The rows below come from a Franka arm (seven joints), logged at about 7 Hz.
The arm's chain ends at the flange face. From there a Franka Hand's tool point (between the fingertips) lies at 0.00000 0.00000 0.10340 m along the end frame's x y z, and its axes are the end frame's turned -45 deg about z.
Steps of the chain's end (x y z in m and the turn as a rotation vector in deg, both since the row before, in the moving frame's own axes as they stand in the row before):
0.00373 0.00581 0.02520 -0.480 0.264 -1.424
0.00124 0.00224 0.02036 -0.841 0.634 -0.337
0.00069 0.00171 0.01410 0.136 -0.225 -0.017
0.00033 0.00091 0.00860 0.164 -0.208 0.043
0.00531 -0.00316 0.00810 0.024 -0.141 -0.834
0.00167 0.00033 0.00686 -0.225 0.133 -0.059
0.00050 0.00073 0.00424 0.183 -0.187 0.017
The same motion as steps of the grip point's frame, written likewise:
-0.00173 0.00770 0.02520 -0.526 -0.153 -1.424
-0.00097 0.00434 0.02034 -1.043 -0.146 -0.337
-0.00083 0.00124 0.01410 0.255 -0.063 -0.017
-0.00047 0.00040 0.00860 0.263 -0.031 0.043
0.00584 0.00131 0.00810 0.117 -0.083 -0.834
0.00083 0.00187 0.00686 -0.253 -0.065 -0.059
-0.00017 0.00040 0.00424 0.262 -0.003 0.017

